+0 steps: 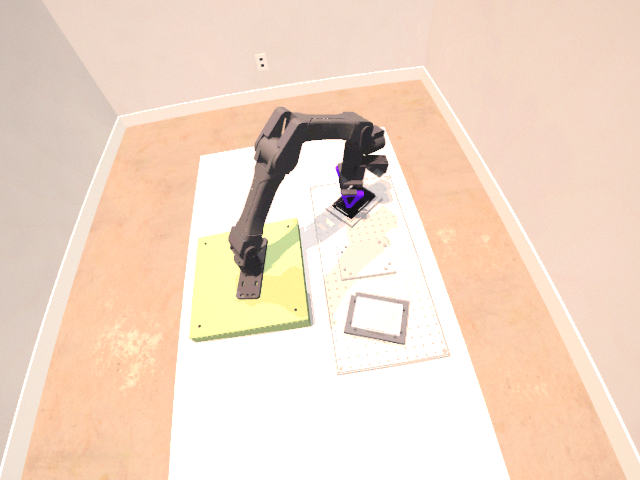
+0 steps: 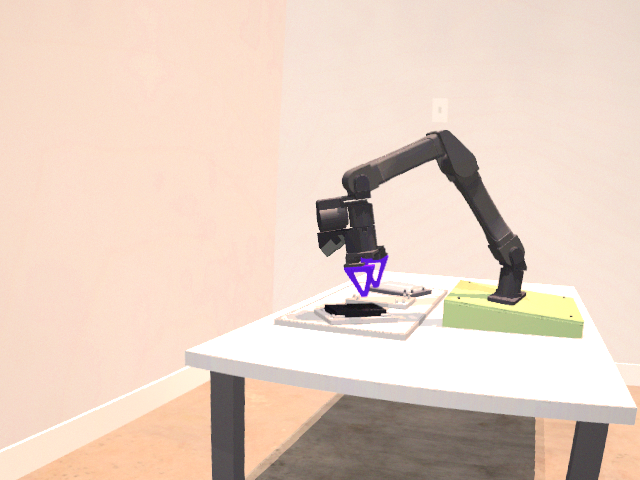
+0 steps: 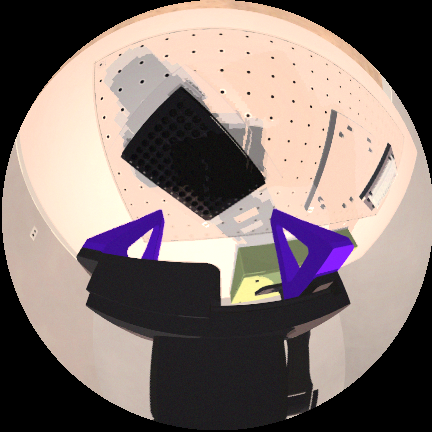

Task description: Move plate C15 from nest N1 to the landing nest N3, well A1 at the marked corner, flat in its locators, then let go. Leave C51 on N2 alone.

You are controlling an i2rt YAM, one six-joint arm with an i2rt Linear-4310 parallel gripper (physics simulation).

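A black welled plate (image 1: 369, 197) (image 2: 356, 310) (image 3: 195, 155) lies on a pale, angled nest (image 1: 353, 223) at the board's far end. My gripper (image 1: 346, 194) (image 2: 370, 291) (image 3: 217, 214) is open, its purple fingers empty and wide apart above the black plate, clear of it. A pale middle nest (image 1: 368, 258) (image 2: 382, 301) (image 3: 347, 167) with small locator pins holds no plate. A white plate (image 1: 377, 315) (image 3: 384, 184) lies in a grey-framed nest (image 1: 374, 336) at the near end. Plate labels, nest numbers, the marked corner and well A1 are not legible.
The nests stand on a perforated board (image 1: 387, 359) (image 2: 294, 321) (image 3: 200, 60) on the white table (image 1: 310, 413) (image 2: 413, 361). The arm's base stands on a yellow-green block (image 1: 217, 289) (image 2: 506, 324) (image 3: 257, 260) beside the board. The arm arches over the table.
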